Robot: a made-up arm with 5 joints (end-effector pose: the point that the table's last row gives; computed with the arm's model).
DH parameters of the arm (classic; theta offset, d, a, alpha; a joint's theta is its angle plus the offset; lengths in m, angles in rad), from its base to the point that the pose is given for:
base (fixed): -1.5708 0.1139 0 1.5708
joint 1: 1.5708 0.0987 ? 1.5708
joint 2: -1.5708 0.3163 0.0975 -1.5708
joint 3: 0 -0.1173 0.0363 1.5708
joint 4: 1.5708 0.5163 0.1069 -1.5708
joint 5: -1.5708 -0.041 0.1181 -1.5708
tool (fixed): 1.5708 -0.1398 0 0
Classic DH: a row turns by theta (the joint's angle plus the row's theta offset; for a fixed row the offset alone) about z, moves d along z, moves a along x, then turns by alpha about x.
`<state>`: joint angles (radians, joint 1 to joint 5).
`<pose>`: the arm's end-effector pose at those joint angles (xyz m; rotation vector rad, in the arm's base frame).
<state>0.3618 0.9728 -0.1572 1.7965 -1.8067</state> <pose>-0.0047 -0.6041 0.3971 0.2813 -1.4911 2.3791</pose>
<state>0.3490 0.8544 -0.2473 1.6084 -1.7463</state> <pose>-0.0217 -0.6171 0.3722 0.4760 -1.5182 2.0176</pose>
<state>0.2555 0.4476 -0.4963 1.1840 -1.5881</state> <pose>-0.0883 -0.6589 0.2587 0.7983 -1.4259 0.9923</pose>
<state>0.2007 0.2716 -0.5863 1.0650 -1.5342</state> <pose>-0.1274 -0.6671 0.2084 0.8531 -1.3284 0.6338</pose>
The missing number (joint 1, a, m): 0.0603
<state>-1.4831 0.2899 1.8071 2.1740 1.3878</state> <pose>0.7133 -0.1246 -0.1800 1.8257 -1.5201 -1.4618</pose>
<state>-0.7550 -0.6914 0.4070 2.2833 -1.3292</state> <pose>0.0920 -0.3724 -0.4762 1.9678 -1.8916 0.6084</pose>
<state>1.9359 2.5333 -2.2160 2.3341 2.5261</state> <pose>0.2147 0.1280 -0.0906 0.5725 -0.0504 -2.5127</pose>
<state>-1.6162 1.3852 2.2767 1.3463 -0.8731</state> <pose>0.0655 -0.4306 0.1818 0.2298 -2.1758 2.1299</pose>
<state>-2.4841 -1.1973 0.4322 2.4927 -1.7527</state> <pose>-0.1085 0.6334 -0.1185 -1.3023 1.2370 0.6189</pose>
